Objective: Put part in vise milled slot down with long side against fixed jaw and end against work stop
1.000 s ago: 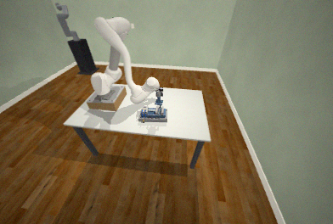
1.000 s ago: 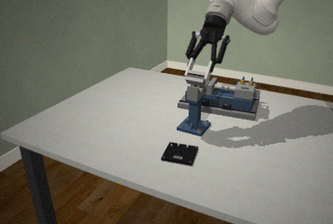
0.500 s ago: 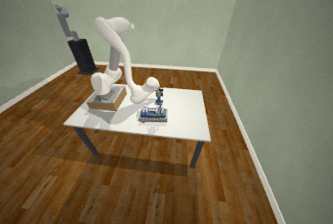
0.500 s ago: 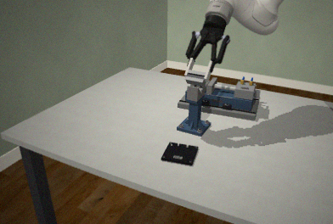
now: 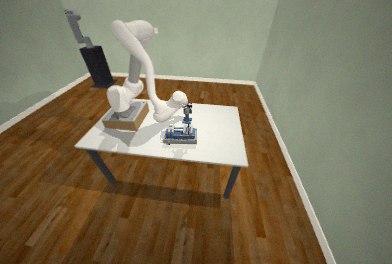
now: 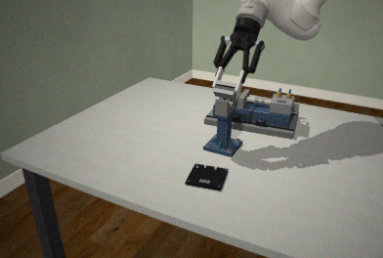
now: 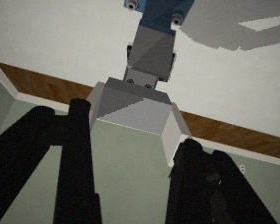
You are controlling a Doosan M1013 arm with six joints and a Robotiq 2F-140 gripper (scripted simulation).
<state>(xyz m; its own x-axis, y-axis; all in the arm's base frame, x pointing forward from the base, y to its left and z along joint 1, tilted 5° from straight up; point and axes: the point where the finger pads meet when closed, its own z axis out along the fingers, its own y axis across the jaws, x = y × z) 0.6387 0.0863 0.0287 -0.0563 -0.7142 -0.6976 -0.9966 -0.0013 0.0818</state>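
The part lies 2 cm to the left of my hand and 2 cm below it. Also, from my hand: work stop 4 cm ahead, 15 cm to the right, 11 cm below; then blue foot 2 cm to the left, 20 cm below; then blue v-block stand 2 cm to the left, 14 cm below.
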